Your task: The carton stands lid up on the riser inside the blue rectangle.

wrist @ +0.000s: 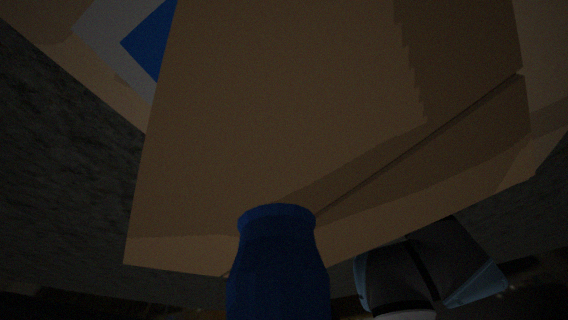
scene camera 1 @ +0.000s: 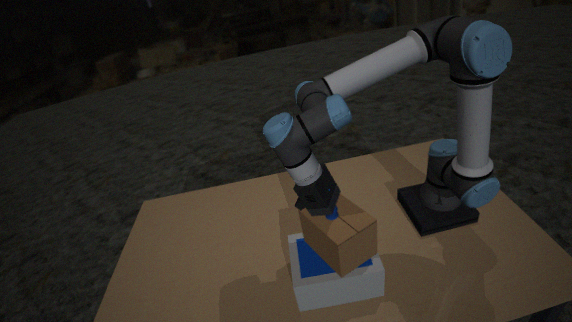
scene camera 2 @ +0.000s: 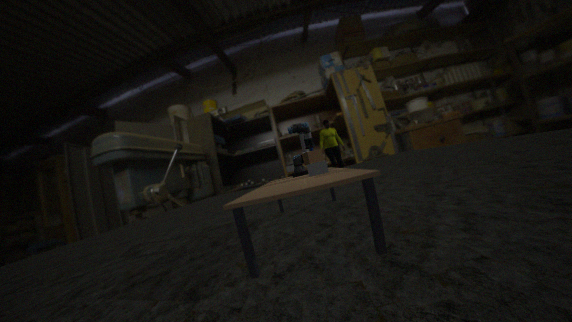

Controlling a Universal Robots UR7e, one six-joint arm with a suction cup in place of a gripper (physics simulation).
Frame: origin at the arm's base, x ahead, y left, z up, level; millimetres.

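Where they show: end effector, tool point: [wrist: 281,226] [scene camera 1: 333,215]; arm's base, origin of the base link: [scene camera 1: 440,197] [scene camera 2: 299,171].
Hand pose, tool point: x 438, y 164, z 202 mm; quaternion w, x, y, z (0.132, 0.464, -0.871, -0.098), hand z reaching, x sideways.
Things, the pixels of their top centre, and the offset from my tool point. Level surfaces: height alone.
- brown carton, middle of its top: [wrist: 290,232] [scene camera 1: 335,214] [scene camera 2: 311,151] dx -6, dy -1, dz +1 mm
- white riser, middle of its top: [wrist: 258,104] [scene camera 1: 332,251] [scene camera 2: 315,162] dx +19, dy +9, dz -129 mm
- blue rectangle, middle of its top: [wrist: 258,104] [scene camera 1: 332,251] dx +19, dy +9, dz -129 mm
- wooden table, its level: dz -249 mm
The brown carton [scene camera 1: 321,239] [scene camera 2: 316,157] [wrist: 280,110] is over the white riser [scene camera 1: 342,294] [scene camera 2: 318,168] [wrist: 102,30], its seamed lid face up. It is turned at an angle to the riser, and its near lower corner reaches past the blue rectangle [scene camera 1: 309,262] [wrist: 150,47] to about the riser's front edge. Blue shows at its left and a little at its right. Whether its underside fully touches the riser is unclear. My blue suction cup [scene camera 1: 332,215] [wrist: 277,212] is tilted and pressed on the lid beside the seam, shut on the carton.
The wooden table [scene camera 1: 175,250] [scene camera 2: 300,186] carries the riser and the arm's dark base [scene camera 1: 425,220]. The arm stretches above the carton from the right in scene camera 1. A person in a yellow top [scene camera 2: 330,139] stands behind the table in scene camera 2.
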